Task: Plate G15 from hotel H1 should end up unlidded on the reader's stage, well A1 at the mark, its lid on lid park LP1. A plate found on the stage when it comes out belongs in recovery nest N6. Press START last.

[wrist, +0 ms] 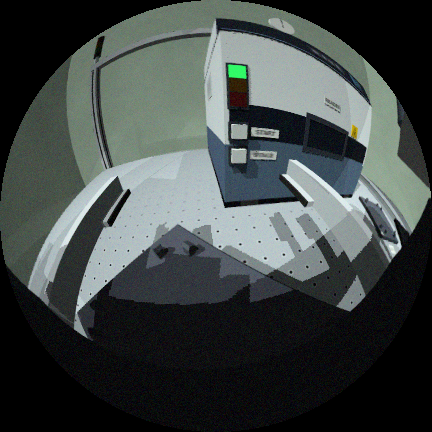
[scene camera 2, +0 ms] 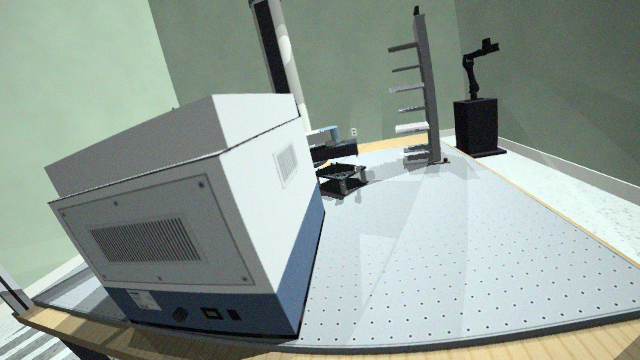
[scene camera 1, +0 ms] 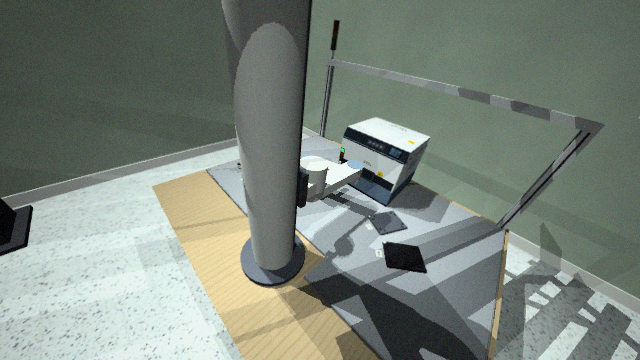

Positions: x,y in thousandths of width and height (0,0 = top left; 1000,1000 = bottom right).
Scene:
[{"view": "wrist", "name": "gripper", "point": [469,395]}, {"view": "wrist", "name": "dark stage door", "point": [742,316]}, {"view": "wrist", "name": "LP1 pad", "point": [876,506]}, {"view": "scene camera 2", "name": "gripper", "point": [516,482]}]

